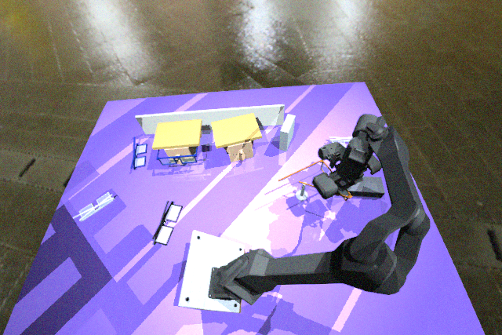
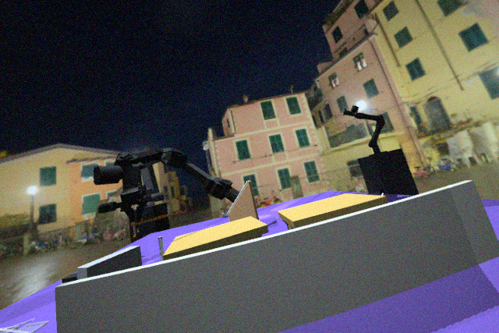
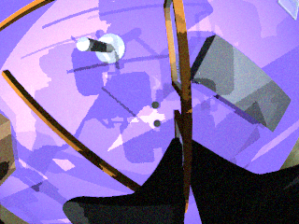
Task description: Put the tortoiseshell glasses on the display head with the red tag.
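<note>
Now: gripper tip 100 mm to the right of the white disc, 90 mm above it and 30 mm short of it. Round my gripper tip: grey wall: 450 mm to the left, 330 mm ahead, 60 mm below; then dark box: 100 mm below, 90 mm to the right, 60 mm ahead; then white block: 270 mm ahead, 140 mm to the left, 60 mm below.
</note>
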